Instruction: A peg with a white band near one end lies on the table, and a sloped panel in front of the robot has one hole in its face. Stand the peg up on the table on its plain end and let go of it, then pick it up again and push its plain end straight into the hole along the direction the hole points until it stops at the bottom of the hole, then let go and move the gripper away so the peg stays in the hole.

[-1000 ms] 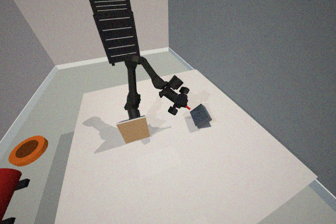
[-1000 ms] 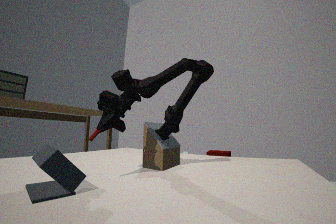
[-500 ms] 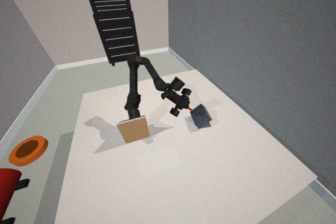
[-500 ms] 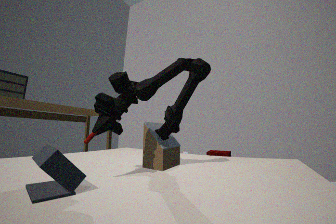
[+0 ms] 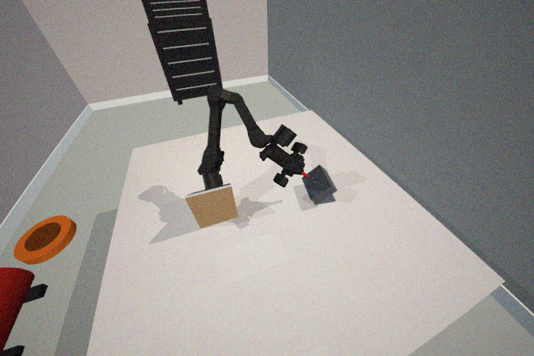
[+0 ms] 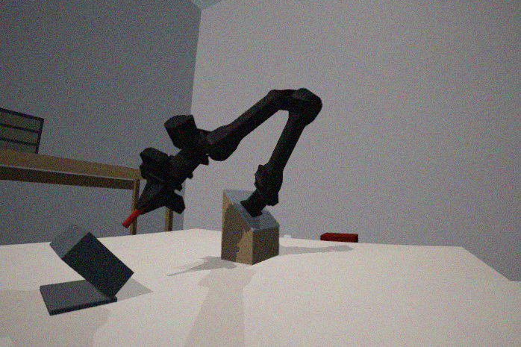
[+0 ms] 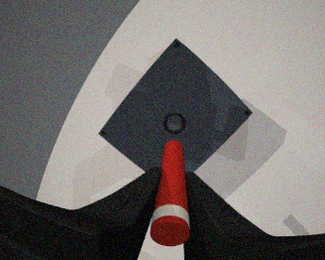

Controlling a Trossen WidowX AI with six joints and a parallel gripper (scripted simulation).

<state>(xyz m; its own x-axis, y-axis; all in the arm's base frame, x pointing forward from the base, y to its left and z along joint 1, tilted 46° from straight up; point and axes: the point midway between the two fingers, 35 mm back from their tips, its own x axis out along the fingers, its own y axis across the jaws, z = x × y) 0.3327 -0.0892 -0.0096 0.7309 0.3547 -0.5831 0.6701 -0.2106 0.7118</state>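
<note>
Right now the dark sloped panel is 8 cm ahead of my gripper tip, 3 cm to the right of it and 9 cm below it. The rest, counted from my gripper tip: red peg 1 cm behind, 1 cm above.
</note>
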